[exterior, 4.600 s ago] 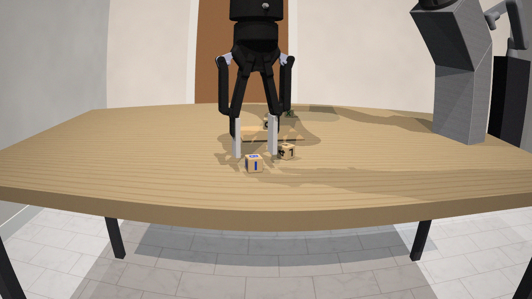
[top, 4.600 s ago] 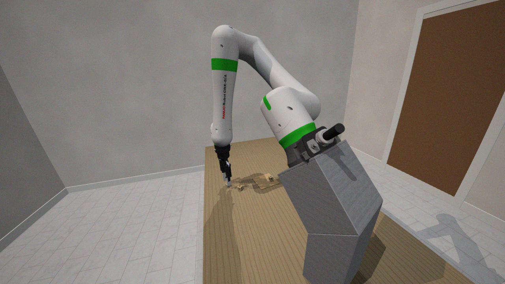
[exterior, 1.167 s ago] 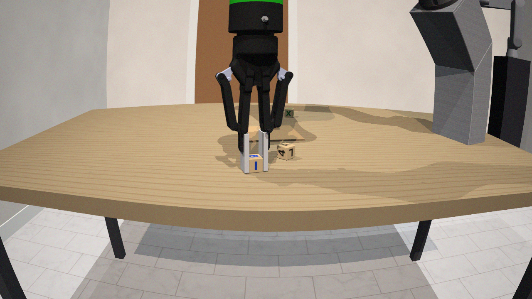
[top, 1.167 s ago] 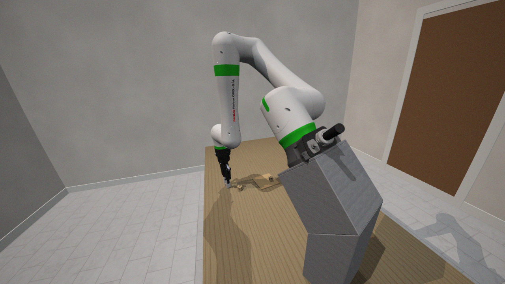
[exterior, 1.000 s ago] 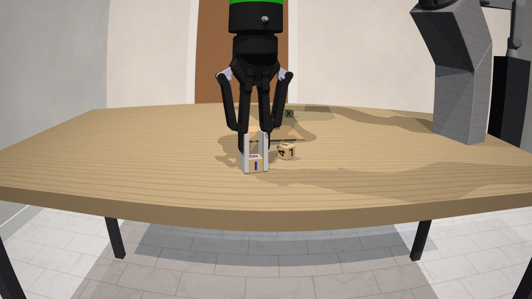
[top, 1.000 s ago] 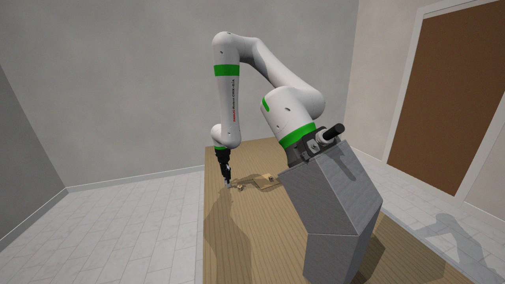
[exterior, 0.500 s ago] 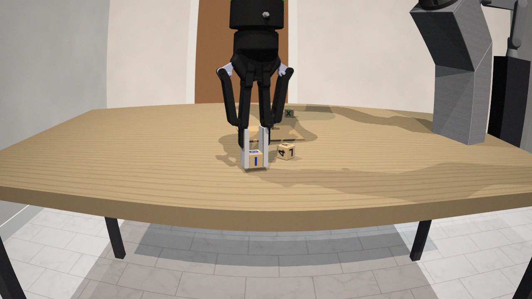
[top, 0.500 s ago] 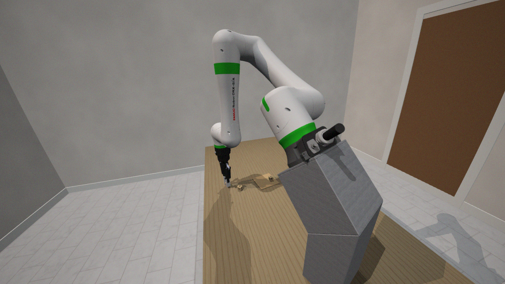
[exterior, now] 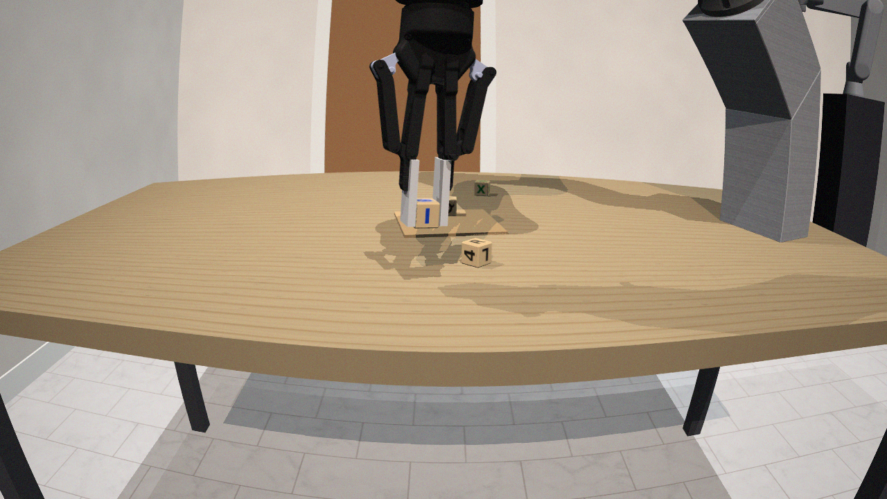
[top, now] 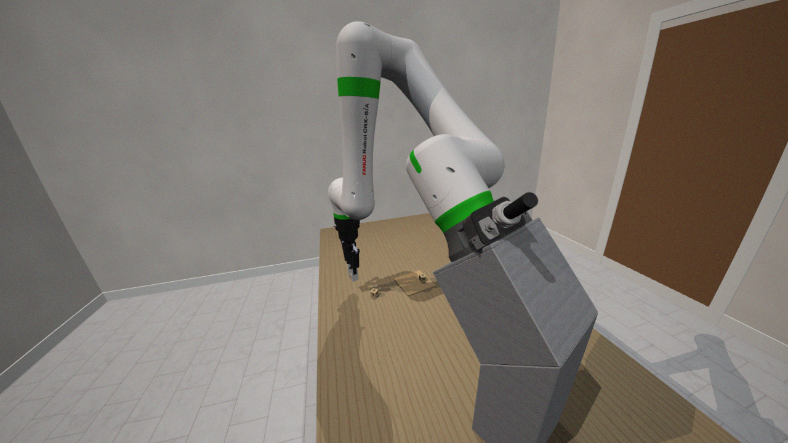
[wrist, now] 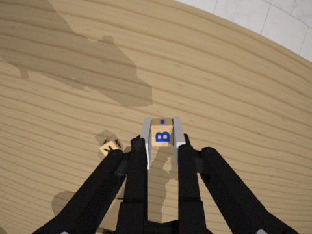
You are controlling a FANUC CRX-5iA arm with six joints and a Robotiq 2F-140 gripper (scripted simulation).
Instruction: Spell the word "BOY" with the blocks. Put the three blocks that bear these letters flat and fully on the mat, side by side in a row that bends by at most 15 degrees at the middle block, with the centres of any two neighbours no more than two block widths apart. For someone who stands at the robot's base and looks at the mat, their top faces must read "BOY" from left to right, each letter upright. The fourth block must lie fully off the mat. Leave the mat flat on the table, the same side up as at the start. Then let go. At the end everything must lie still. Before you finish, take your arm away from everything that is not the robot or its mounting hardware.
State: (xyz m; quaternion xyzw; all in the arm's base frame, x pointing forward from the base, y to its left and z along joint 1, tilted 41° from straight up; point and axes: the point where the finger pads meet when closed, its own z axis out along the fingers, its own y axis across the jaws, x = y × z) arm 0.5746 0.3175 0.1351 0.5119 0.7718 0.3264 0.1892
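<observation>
Now: hand 26 cm to the left of the tan mat, 10 cm above it and 2 cm short of it. The rest, counted from my hand: block (2 cm below).
</observation>
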